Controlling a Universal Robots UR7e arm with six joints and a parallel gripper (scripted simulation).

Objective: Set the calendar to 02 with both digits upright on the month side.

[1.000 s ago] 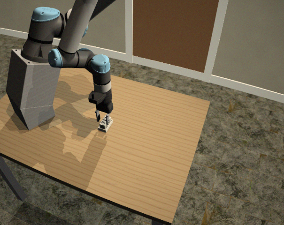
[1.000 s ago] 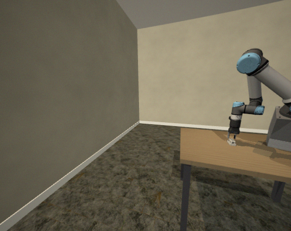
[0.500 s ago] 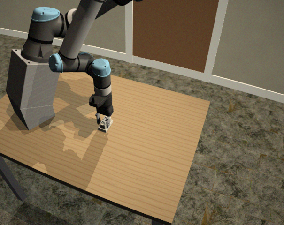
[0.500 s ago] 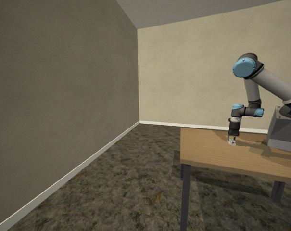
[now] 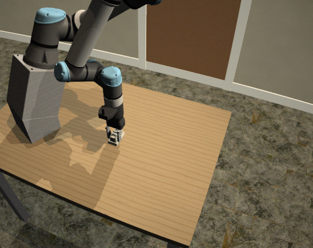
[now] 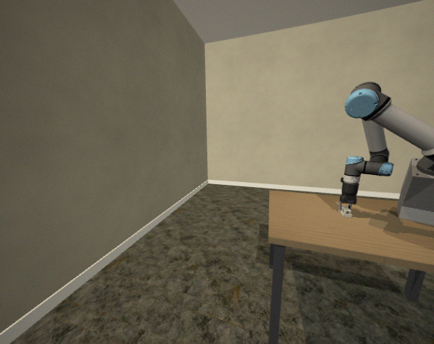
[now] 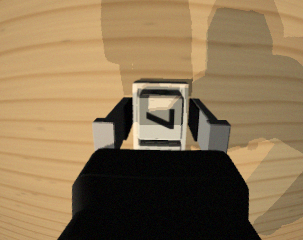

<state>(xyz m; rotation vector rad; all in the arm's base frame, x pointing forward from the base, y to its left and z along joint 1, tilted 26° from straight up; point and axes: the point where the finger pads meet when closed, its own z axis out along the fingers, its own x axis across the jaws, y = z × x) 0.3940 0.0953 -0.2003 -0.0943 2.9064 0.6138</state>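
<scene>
Right now the digit cube is 1 cm below my hand. The rest, counted from my hand: calendar tray (3 cm below, 2 cm to the left).
</scene>
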